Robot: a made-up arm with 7 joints.
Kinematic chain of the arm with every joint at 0, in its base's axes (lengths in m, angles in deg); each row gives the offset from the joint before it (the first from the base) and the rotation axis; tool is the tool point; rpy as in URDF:
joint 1: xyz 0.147 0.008 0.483 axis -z
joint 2: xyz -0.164 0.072 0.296 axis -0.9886 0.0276 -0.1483
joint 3: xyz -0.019 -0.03 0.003 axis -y
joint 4: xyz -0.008 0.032 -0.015 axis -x
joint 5: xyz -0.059 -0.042 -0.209 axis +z
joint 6: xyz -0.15 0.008 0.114 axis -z
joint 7: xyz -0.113 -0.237 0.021 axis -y
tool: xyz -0.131 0.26 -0.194 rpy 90 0 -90
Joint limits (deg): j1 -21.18..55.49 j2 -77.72..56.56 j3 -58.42..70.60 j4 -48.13..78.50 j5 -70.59..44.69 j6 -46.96..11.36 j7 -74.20..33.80
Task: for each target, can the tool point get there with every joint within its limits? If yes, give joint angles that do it. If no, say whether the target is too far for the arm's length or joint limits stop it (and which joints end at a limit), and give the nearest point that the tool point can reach.
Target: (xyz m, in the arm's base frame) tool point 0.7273 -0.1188 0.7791
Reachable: no: joint limits stop it (at a limit: joint 1, joint 3, joint 5, joint 6) | nearest point 0.5755 0.0678 0.7498 | short by 0.242 m
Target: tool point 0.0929 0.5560 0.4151
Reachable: yes | joints 35.15 -44.45 41.85 14.91 -34.23 -32.66 -10.20
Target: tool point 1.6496 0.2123 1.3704
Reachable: no: too far | nearest point 0.5827 0.2448 0.9341 | short by 1.153 m
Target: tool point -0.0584 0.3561 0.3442
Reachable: yes | joints 16.62 -14.35 36.02 4.37 -30.17 -13.82 14.84
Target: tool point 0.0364 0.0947 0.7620
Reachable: no: joint limits stop it (at a limit: joint 1, joint 4, joint 5, joint 6, joint 7) | nearest point -0.1146 -0.1292 0.7297 | short by 0.272 m
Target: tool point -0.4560 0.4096 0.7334
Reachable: yes | joints 10.98 -26.30 -16.86 4.22 -31.38 2.00 -11.73
